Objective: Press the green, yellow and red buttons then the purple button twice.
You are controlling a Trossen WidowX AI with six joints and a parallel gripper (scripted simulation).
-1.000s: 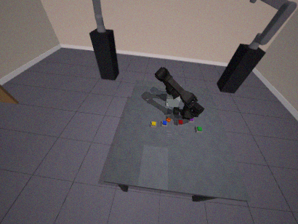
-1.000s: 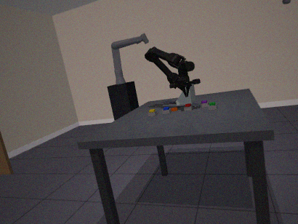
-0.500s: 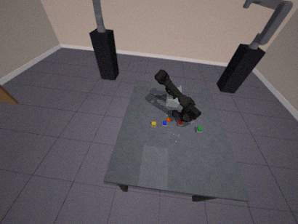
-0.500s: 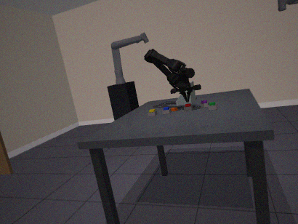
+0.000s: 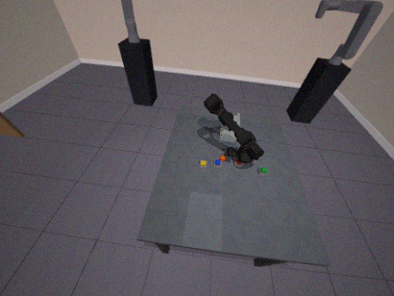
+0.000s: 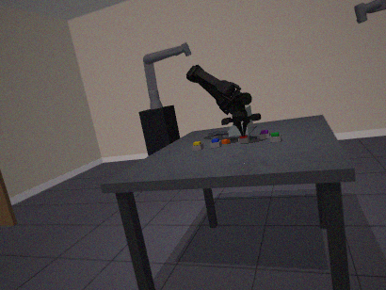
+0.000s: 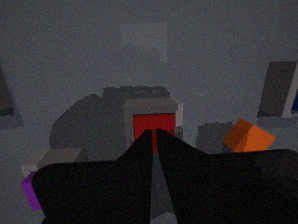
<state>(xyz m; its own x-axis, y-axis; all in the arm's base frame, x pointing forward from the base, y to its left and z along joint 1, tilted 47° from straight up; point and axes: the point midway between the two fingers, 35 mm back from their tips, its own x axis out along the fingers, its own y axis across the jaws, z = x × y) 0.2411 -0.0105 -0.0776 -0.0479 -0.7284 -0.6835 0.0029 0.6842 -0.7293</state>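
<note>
Right now the red button is 1 cm below my gripper tip. The rest, counted from my gripper tip: blue button: 14 cm to the right, 3 cm ahead; then orange block: 10 cm to the right, 2 cm below, 2 cm behind; then purple button: 10 cm to the left, 5 cm behind.
</note>
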